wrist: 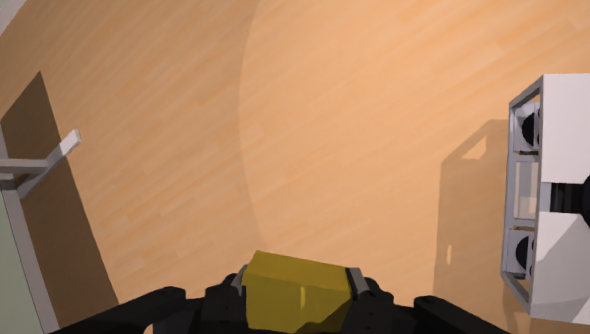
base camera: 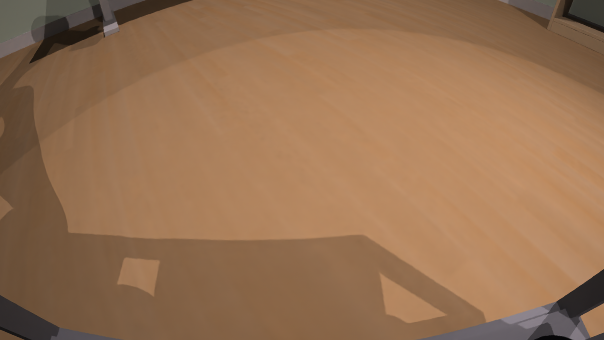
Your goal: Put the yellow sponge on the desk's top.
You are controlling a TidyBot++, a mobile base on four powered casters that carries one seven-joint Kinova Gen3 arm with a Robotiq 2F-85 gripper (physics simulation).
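Places are measured from the arm's base along level axes (x ahead, y left, z up), in millimetres.
Where they show: gripper, fingertip midpoint: (wrist: 301, 285).
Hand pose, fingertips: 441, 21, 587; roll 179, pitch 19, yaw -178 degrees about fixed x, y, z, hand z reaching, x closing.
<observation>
After its pixels a point has its place, as x, y, z.
The yellow sponge (wrist: 295, 285) {431, 8, 621} is at the bottom middle of the wrist view. My gripper (wrist: 301, 285) {441, 21, 587} is shut on it, with one finger against each side, and holds it above the wooden floor. Neither the sponge nor the gripper shows in the base camera view. The desk's top does not show in either view. A light grey leg with a foot bar (base camera: 111, 29) (wrist: 64, 148) stands on the floor, at the upper left of the base view and the left of the wrist view. I cannot tell whether it belongs to the desk.
A wooden furniture edge (base camera: 575, 34) {1358, -1537, -358} shows at the top right of the base view. A green wall (wrist: 12, 280) {2506, 695, -237} with a grey baseboard (wrist: 27, 260) {2543, 607, -341} is at the left of the wrist view. My white and grey mobile base (wrist: 565, 130) {110, -135, -14} is at its right. Shadows lie on the floor.
</observation>
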